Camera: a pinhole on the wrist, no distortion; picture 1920 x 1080 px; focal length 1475.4 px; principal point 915.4 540.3 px. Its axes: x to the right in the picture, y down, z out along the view. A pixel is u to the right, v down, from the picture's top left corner.
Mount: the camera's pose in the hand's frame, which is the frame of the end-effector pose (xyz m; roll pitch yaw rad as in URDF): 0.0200 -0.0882 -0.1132 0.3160 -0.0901 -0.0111
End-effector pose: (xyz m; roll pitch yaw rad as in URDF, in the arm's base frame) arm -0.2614 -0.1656 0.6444 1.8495 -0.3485 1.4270
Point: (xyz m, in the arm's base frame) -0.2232 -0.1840 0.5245
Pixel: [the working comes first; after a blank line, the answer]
In the camera's frame: -0.0562 0.0530 0.1802

455 974
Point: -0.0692 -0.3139 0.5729
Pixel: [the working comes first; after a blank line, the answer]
In the camera's frame: -0.1280 0.2179 0.2830

outside the picture
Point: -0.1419 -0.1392 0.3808
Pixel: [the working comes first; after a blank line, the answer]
In the camera's frame: -0.0410 -0.0335 0.3270

730 389
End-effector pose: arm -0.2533 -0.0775 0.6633 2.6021 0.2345 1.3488
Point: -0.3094 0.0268 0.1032
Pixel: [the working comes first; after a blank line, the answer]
In the camera's frame: 0.2461 -0.0770 0.5541

1571 335
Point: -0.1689 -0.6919 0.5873
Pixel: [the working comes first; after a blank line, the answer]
In the camera's frame: -0.5303 0.2943 0.3811

outside the picture
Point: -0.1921 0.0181 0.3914
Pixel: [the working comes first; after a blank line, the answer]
In the camera's frame: 0.1769 0.1006 0.3081

1762 1022
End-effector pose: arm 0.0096 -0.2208 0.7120 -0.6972 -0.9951 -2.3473
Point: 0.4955 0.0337 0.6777
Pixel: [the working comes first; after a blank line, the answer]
In the camera's frame: -0.2822 0.1243 0.5594

171 868
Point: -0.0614 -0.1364 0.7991
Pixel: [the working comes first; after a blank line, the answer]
In the camera's frame: 0.0552 -0.0047 0.0869

1853 460
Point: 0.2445 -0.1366 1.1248
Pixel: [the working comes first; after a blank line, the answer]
In the camera's frame: 0.2491 0.0619 0.4840

1675 729
